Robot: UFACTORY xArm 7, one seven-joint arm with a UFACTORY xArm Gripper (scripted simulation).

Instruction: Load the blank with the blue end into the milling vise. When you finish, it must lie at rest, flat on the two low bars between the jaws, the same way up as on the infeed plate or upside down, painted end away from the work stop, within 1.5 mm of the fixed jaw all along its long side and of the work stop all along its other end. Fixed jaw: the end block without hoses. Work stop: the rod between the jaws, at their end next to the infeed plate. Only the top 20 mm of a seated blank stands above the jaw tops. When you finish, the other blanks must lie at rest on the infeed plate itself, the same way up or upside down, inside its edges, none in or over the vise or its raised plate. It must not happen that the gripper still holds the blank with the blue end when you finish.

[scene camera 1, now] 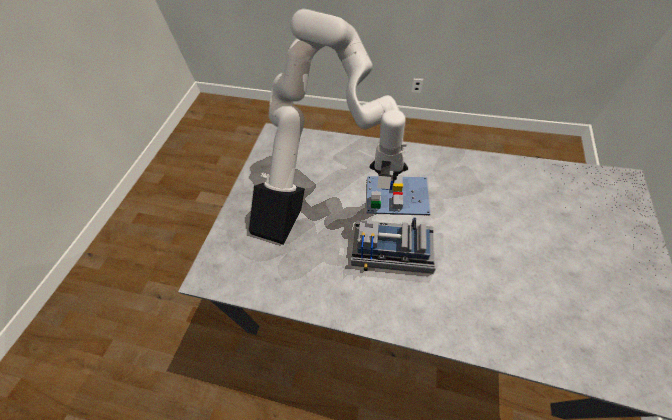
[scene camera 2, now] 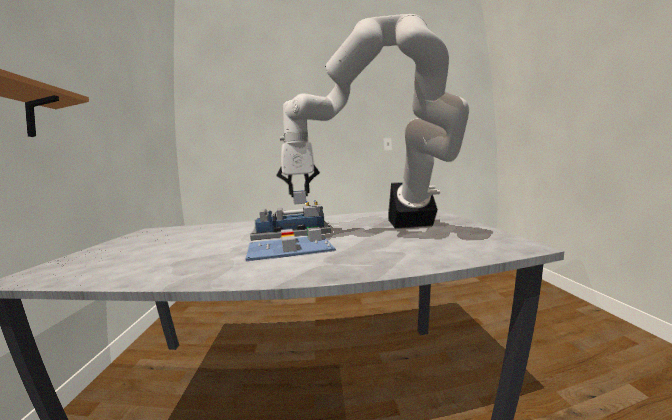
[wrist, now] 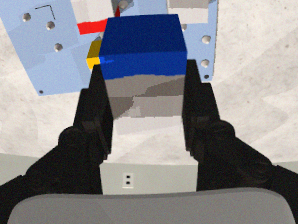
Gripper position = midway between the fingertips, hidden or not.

In view: my gripper (scene camera 2: 299, 196), a blue-ended blank (wrist: 143, 58) and a milling vise (scene camera 1: 394, 244).
My gripper shows as well in scene camera 1 (scene camera 1: 387, 180) and in the wrist view (wrist: 145, 80).
